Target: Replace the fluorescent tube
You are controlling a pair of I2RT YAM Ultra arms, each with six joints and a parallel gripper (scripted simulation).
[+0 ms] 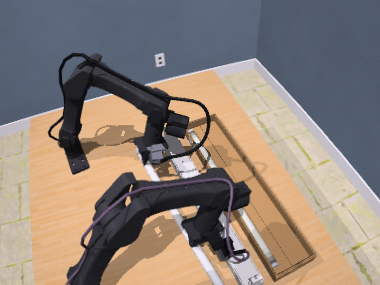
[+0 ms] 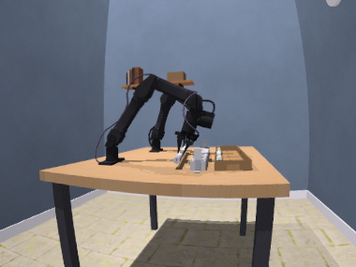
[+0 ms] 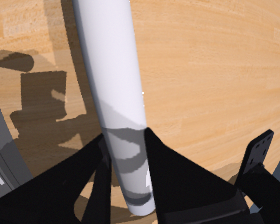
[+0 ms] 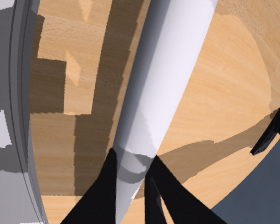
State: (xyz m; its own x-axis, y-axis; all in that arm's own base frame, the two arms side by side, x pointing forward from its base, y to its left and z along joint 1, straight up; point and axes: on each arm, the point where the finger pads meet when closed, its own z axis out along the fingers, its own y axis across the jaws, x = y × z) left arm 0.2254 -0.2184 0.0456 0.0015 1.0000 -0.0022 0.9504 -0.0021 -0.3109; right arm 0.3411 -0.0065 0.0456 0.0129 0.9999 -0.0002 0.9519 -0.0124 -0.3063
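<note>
The LED tube is 12 cm to the left of my right hand, 3 cm behind it and 1 cm below it. The rest, counted from my right hand: light fixture (14 cm to the left, 7 cm ahead, 1 cm above); old fluorescent tube (16 cm to the left, 16 cm ahead, 3 cm below); lampholder (17 cm to the right, 12 cm ahead, 2 cm above).
</note>
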